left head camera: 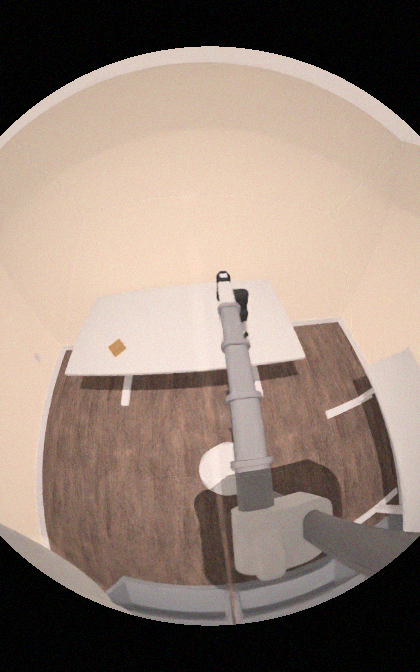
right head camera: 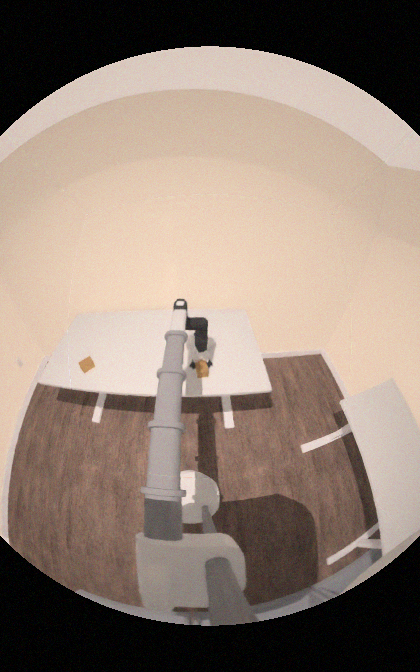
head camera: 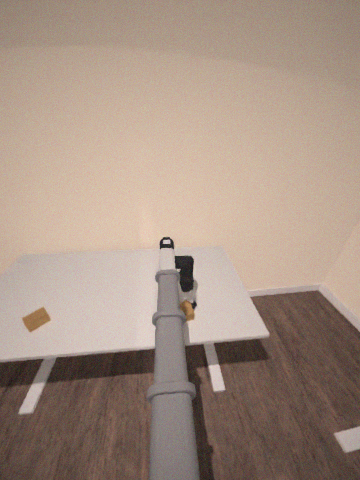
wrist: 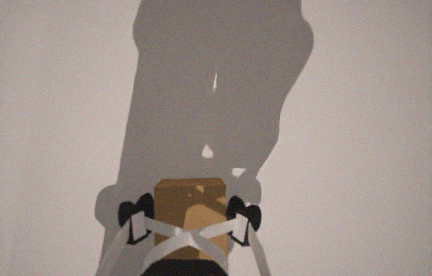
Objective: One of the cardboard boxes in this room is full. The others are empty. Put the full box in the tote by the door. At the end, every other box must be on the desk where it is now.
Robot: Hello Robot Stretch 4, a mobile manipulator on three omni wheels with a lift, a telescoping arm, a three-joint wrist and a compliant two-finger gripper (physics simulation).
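Frame: origin at the robot's base, x ahead, y left, z up, level; metres.
Seen in the pictures: gripper, fingertip midpoint: (head camera: 184, 309) (wrist: 191, 209).
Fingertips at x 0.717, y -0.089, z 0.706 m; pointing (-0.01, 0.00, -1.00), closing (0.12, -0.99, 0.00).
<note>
Offsets run from my fingertips to a thing's middle. Level surfaces: height alone.
A cardboard box {0.016 m back, 0.003 m right, 0.011 m up} (head camera: 188, 312) (right head camera: 202, 371) (wrist: 169, 202) stands on the white desk {0.014 m down} (head camera: 100, 285) (left head camera: 170, 325) (right head camera: 130, 345) (wrist: 360, 100), near its front edge and right of its middle. My gripper (head camera: 187, 304) (right head camera: 201, 364) (wrist: 191, 209) is shut on this box, one black fingertip against each side. The arm hides the box in the left head view. A second cardboard box {0.021 m back, 0.722 m left, 0.011 m up} (head camera: 36, 319) (left head camera: 117, 348) (right head camera: 86, 364) lies on the left part of the desk, apart from the gripper. I cannot tell from outside which box is full. No tote can be made out with certainty.
A second white table (left head camera: 395, 440) (right head camera: 375, 450) stands at the right, with white legs reaching over the floor. A wall rises behind the desk. Blue-grey compartment-like shapes (left head camera: 170, 594) show at the bottom. A round white shape (left head camera: 215, 467) (right head camera: 205, 495) shows low beneath the arm.
</note>
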